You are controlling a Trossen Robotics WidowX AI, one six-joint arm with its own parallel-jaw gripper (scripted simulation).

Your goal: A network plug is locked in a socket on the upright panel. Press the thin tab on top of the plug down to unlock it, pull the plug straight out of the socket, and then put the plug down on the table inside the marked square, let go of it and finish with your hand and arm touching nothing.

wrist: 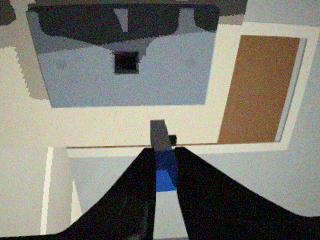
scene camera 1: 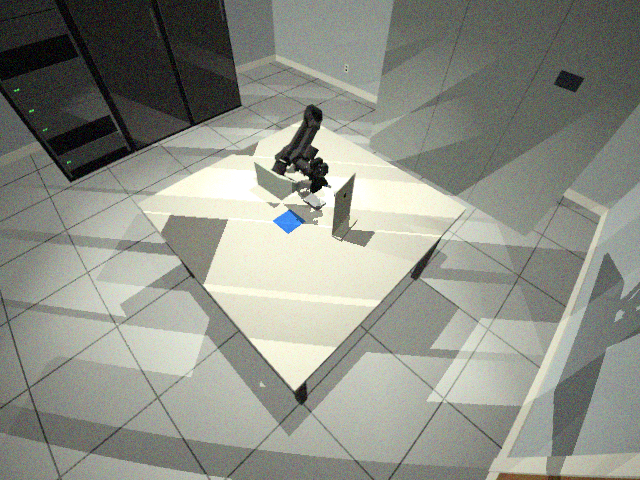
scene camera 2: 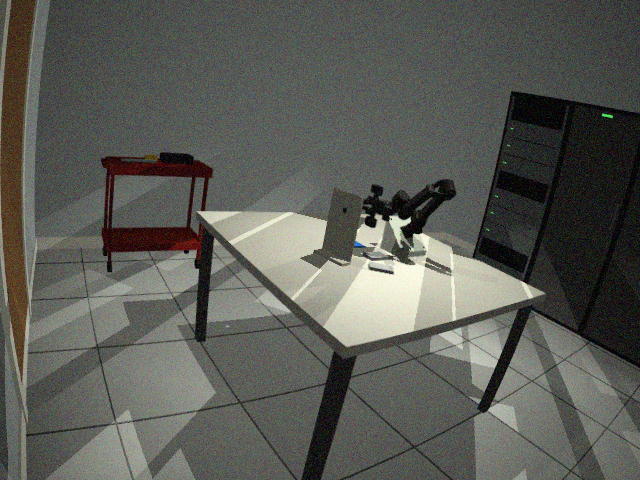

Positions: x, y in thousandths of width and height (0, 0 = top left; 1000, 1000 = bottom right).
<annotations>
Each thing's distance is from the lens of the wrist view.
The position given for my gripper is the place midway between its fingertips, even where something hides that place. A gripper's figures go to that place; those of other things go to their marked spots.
my gripper (wrist: 511, 656): 10 cm
network plug (wrist: 520, 702): 9 cm
grey upright panel (wrist: 252, 335): 17 cm
The marked spots on the network plug and the grey upright panel are 10 cm apart.
</annotations>
